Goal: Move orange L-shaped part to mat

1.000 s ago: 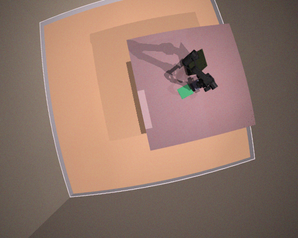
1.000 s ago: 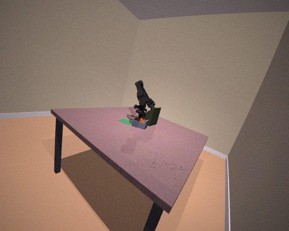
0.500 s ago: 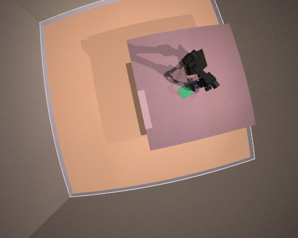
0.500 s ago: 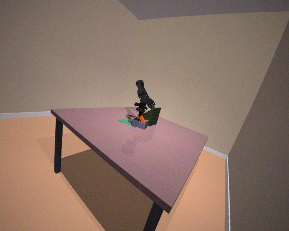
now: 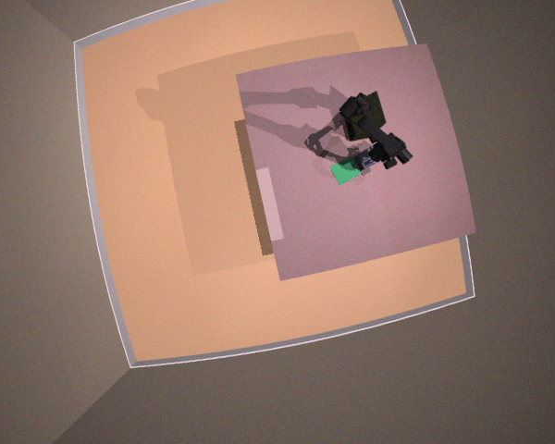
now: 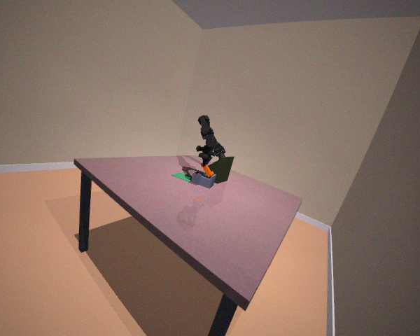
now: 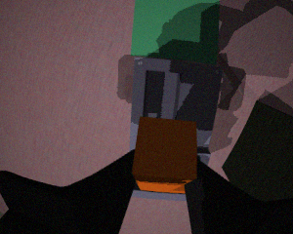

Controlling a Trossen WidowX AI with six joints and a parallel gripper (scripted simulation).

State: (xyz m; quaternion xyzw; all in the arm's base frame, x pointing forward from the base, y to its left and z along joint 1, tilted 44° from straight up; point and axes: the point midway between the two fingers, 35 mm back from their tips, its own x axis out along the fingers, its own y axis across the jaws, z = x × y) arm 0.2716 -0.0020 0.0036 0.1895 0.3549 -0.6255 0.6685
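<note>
Now: the green mat 150 mm below my gripper tip, 140 mm to the right of it and 20 mm ahead of it. From my gripper tip the other things lie so: orange L-shaped part 30 mm to the left, 30 mm below, 20 mm behind.
</note>
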